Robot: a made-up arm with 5 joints. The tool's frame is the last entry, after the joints.
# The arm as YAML. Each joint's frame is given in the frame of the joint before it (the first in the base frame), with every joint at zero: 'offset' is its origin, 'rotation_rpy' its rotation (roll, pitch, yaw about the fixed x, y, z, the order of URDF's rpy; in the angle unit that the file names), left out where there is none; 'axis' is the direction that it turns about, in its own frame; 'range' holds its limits. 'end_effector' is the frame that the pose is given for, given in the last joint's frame.
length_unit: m
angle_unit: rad
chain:
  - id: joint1
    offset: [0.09, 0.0, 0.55]
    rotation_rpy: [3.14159, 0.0, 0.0]
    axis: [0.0, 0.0, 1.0]
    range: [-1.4, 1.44]
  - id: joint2
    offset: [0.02, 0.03, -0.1]
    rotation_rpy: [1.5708, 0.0, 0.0]
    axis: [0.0, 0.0, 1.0]
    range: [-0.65, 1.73]
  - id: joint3
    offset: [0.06, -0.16, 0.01]
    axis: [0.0, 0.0, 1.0]
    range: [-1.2, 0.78]
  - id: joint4
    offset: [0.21, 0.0, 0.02]
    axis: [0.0, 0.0, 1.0]
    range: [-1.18, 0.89]
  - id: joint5
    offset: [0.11, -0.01, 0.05]
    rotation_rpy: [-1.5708, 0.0, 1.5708]
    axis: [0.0, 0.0, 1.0]
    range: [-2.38, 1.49]
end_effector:
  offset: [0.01, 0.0, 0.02]
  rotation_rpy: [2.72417, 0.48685, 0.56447]
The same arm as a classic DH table. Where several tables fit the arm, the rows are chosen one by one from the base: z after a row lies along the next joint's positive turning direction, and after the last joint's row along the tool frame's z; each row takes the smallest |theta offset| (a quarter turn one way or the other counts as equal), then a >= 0, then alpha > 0; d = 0 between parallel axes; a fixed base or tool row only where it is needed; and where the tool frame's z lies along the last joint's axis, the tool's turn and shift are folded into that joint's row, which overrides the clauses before.
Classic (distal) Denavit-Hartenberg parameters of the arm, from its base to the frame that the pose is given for. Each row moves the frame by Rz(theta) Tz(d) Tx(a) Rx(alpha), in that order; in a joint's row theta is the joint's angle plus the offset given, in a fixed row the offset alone. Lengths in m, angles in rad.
base (fixed): a 0.0900, alpha 3.1416, d 0.0000, theta offset 0.0000
joint1: a 0.0200, alpha 1.5708, d -0.6500, theta offset 0.0000
joint2: a 0.1709, alpha 0.0000, d 0.0000, theta offset -1.2120
joint3: a 0.2100, alpha 0.0000, d 0.0000, theta offset 1.2120
joint4: a 0.0100, alpha 1.5708, d 0.0500, theta offset -1.5708
joint5: a -0.0097, alpha -2.5114, d -0.0934, theta offset -0.2476
tool (fixed): a 0.0000, alpha 0.0000, d -0.0042, theta offset 2.2244
Joint limits (rad, base to tool): -1.4000..1.4400 -0.6500..1.7300 -1.2000..0.7800 -1.1800..0.8900 -2.3800..1.4900

